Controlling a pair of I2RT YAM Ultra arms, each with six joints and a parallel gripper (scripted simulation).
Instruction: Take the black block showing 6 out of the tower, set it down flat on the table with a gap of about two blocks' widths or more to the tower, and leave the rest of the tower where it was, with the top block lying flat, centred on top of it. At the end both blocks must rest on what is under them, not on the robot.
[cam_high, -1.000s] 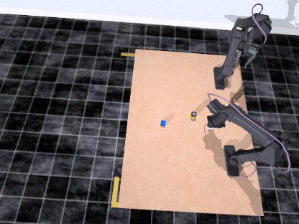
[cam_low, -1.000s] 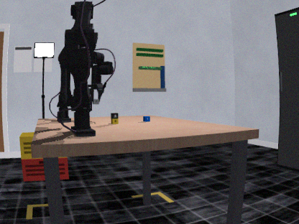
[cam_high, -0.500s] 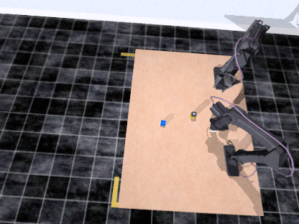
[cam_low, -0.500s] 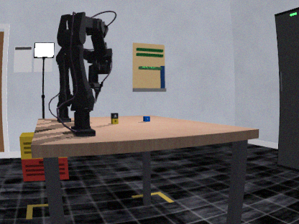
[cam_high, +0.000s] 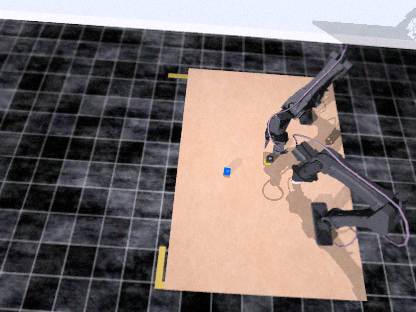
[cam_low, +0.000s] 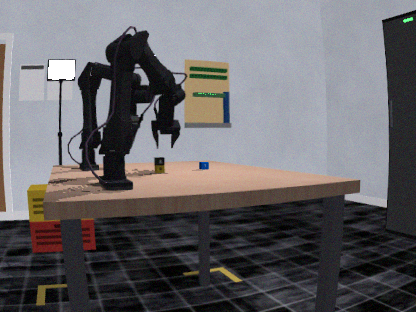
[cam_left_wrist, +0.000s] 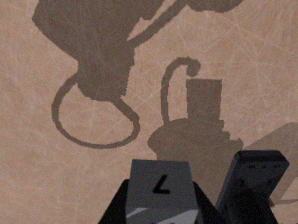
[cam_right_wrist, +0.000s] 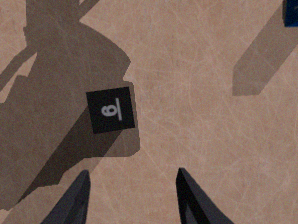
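My right hand is 6 cm above the black block showing 6, 4 cm to the right of it and 1 cm past it. Also, from my right hand: grey block showing 7 (16 cm to the left, 10 cm behind, 2 cm above).
Now: left hand right at the grey block showing 7. The rest, counted from my left hand: black block showing 6: 90 mm ahead, 120 mm to the right, 80 mm below.
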